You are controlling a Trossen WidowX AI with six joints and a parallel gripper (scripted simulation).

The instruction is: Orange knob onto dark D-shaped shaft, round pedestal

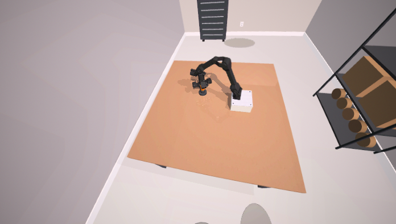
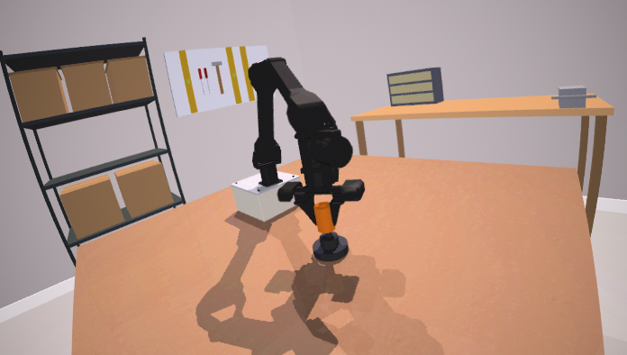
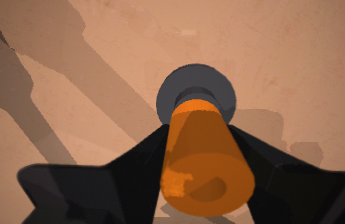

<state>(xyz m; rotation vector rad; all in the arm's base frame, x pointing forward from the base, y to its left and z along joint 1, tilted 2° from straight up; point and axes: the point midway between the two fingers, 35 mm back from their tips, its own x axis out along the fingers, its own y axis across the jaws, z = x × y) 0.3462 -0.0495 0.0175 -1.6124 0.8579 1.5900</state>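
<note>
My gripper tip is now 20 mm below the orange knob. Also, from my gripper tip: dark round pedestal: 40 mm below.
</note>
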